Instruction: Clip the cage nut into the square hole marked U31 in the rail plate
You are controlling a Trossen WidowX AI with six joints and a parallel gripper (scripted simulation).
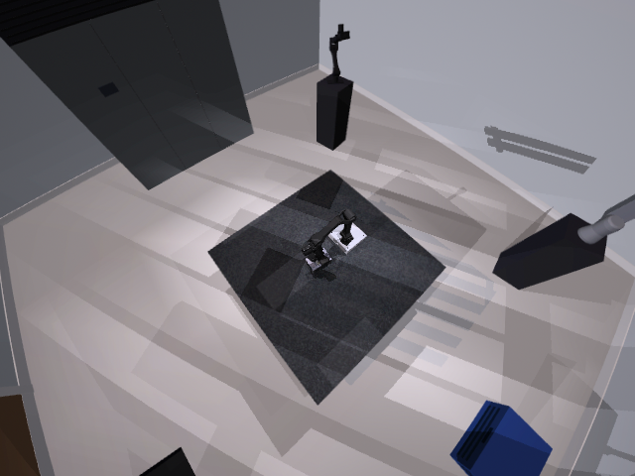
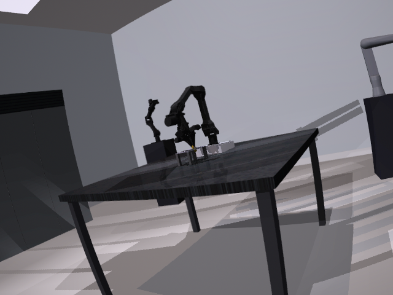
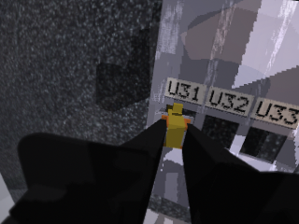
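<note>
The yellow cage nut lies 10 mm below my gripper tip.
</note>
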